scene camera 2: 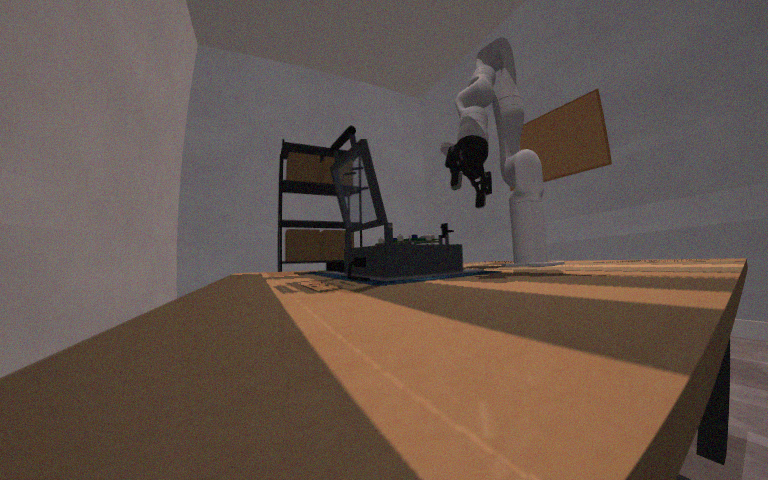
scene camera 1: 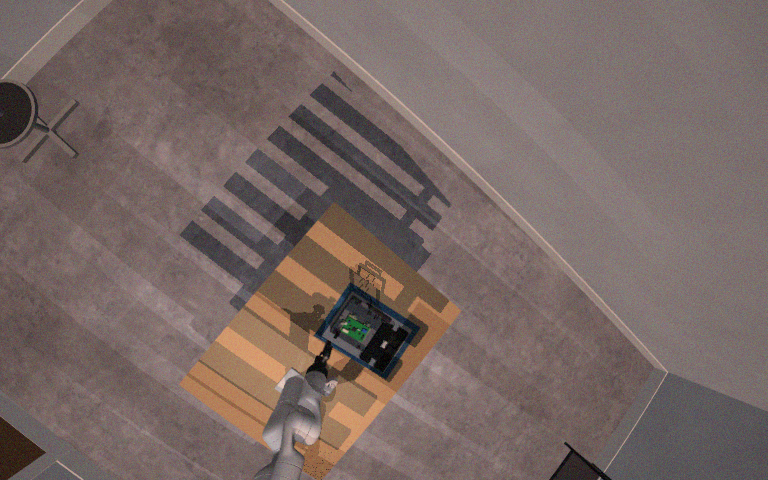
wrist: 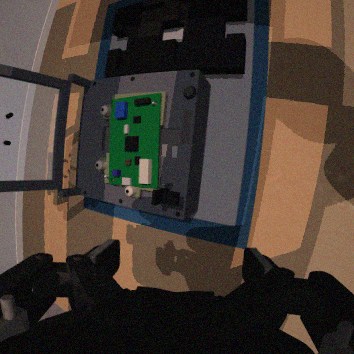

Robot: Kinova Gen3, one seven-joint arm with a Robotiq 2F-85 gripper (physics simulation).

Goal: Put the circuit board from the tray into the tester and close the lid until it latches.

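Frame: origin at the arm's base, x right, y ahead, z up, level; metres.
Seen in the pictures: gripper, fingertip midpoint: (scene camera 2: 468,198) (scene camera 1: 323,348) (wrist: 180,257); arm's base, link origin: (scene camera 2: 530,262) (scene camera 1: 294,385).
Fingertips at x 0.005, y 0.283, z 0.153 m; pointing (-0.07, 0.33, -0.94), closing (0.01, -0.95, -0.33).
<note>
Offsets run from my fingertips to a thing's top centre. "pt": to the spot under its first point. Level surfaces: height alone.
The green circuit board @(dy +0.103, dx +0.087, dz -0.079 m) (scene camera 1: 355,328) (wrist: 135,145) lies flat in the grey tester (scene camera 2: 421,260) (wrist: 95,130), with white round posts along its left and near edges. The tester's lid (scene camera 2: 373,181) (wrist: 61,135) stands open, tilted steeply up on its hinge side. A black latch piece @(pt dy +0.054, dx +0.024, dz -0.070 m) (scene camera 2: 445,230) (wrist: 167,196) stands at the opposite edge. The black tray @(pt dy +0.132, dx +0.283, dz -0.143 m) (scene camera 1: 393,339) (wrist: 150,62) sits beside the tester, and no board shows in its visible part. My gripper (scene camera 1: 325,349) (scene camera 2: 468,195) (wrist: 180,257) is open and empty, above and to the side of the tester, apart from it.
A blue-edged mat @(dz -0.158 m) (wrist: 257,125) lies under the tester and tray on the wooden table @(dz -0.160 m) (scene camera 1: 249,339) (scene camera 2: 396,339). A dark shelf rack (scene camera 2: 280,203) stands behind. A brown board (scene camera 2: 566,135) hangs behind the arm. A round stool (scene camera 1: 16,113) stands on the floor.
</note>
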